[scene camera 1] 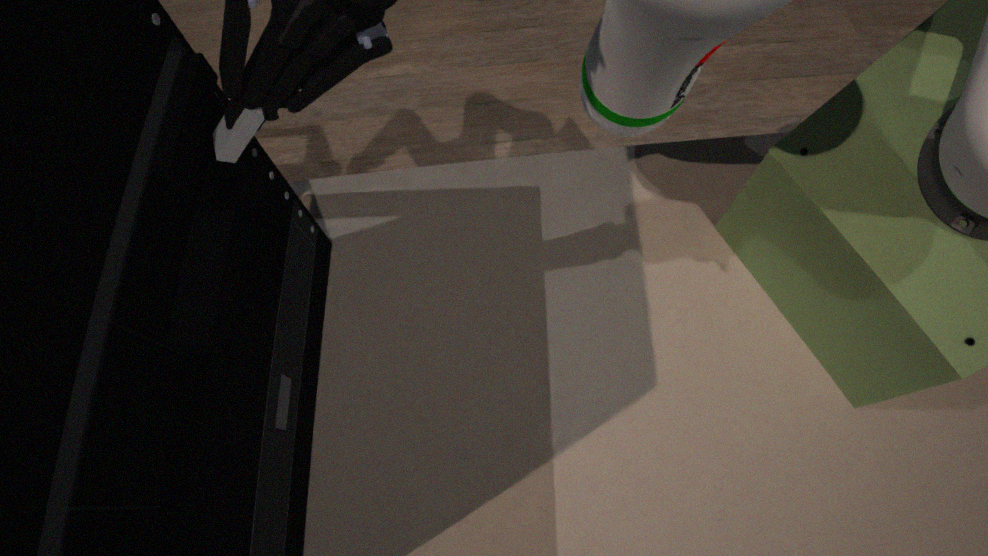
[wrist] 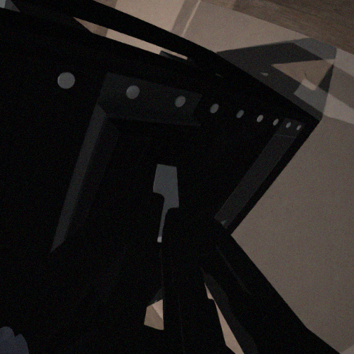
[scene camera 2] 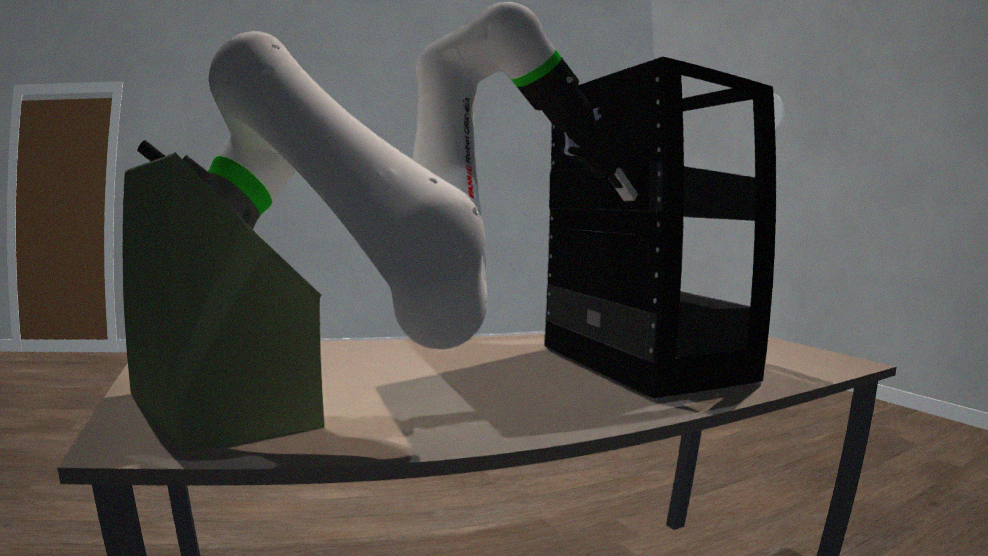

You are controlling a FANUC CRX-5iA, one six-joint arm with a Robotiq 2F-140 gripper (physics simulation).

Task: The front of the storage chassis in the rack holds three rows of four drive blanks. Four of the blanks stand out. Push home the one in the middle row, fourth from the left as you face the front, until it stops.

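Seen in the pictures: gripper, fingertip midpoint: (scene camera 1: 223, 148) (scene camera 2: 630, 197); arm's base, origin of the base link: (scene camera 2: 211, 226).
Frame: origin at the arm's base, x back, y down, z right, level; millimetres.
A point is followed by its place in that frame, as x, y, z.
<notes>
My gripper (scene camera 1: 233, 141) {-726, -64, -25} (scene camera 2: 626, 186) {-726, -64, -25} (wrist: 163, 180) is shut with nothing between its fingers. Its light grey fingertips are at the dark front of the chassis in the rack, near the rack's right post in the second scene view; whether they touch a blank cannot be told. The black rack (scene camera 1: 319, 276) {-753, 256, -13} (scene camera 2: 668, 276) {-766, 70, 53} stands upright, with a row of round screws down its post. The chassis front is almost black in every view. The rows of drive blanks, the blank in the middle row, fourth from the left, and how far it stands out cannot be made out.
The rack stands on a table (scene camera 1: 690, 470) {-258, 297, -263} (scene camera 2: 373, 359) {-318, 297, -382}. A grey panel (scene camera 1: 269, 449) {-745, 158, -253} (scene camera 2: 621, 328) {-750, 183, -81} with a light label is low in the rack. The arm's green pedestal (scene camera 1: 829, 290) {-100, 180, -62} (scene camera 2: 228, 359) {-48, 174, 162} stands opposite. The rack's side post with screws runs close beside the fingers.
</notes>
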